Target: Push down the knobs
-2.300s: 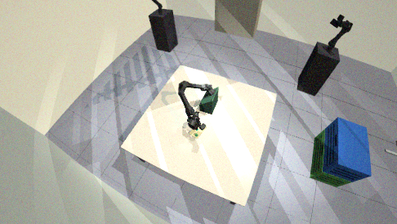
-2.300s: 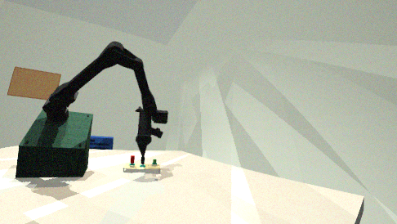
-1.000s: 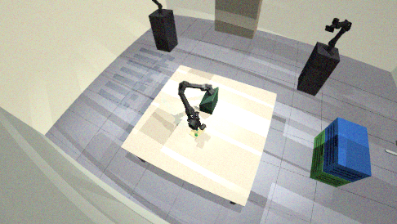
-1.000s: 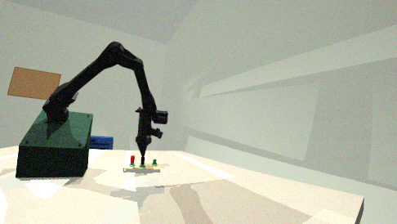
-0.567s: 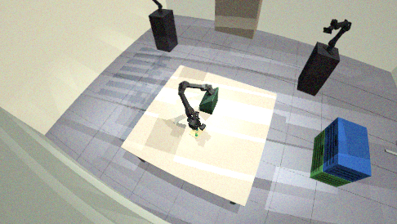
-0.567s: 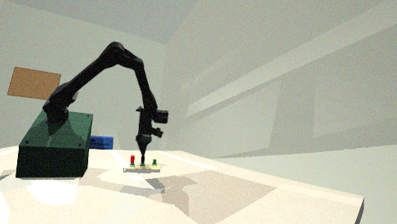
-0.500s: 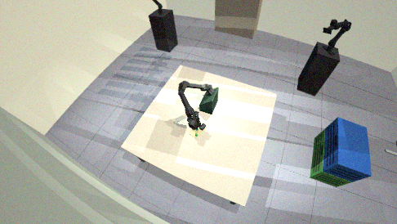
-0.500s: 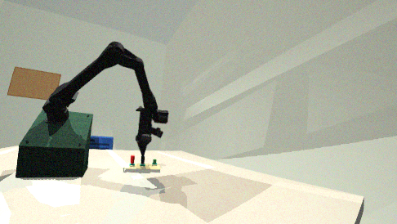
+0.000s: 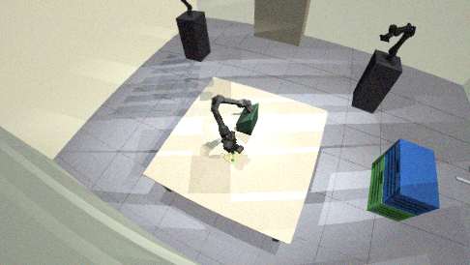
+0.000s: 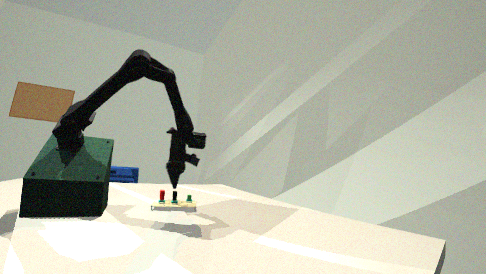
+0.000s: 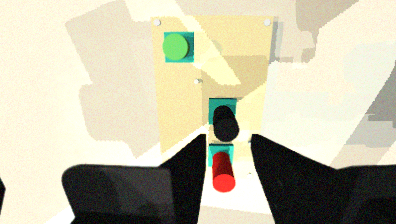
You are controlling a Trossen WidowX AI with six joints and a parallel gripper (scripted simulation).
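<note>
My gripper tip is 3 cm above the black knob. The rest, counted from my gripper tip: red knob: 4 cm behind, 1 cm to the left, 3 cm below.
</note>
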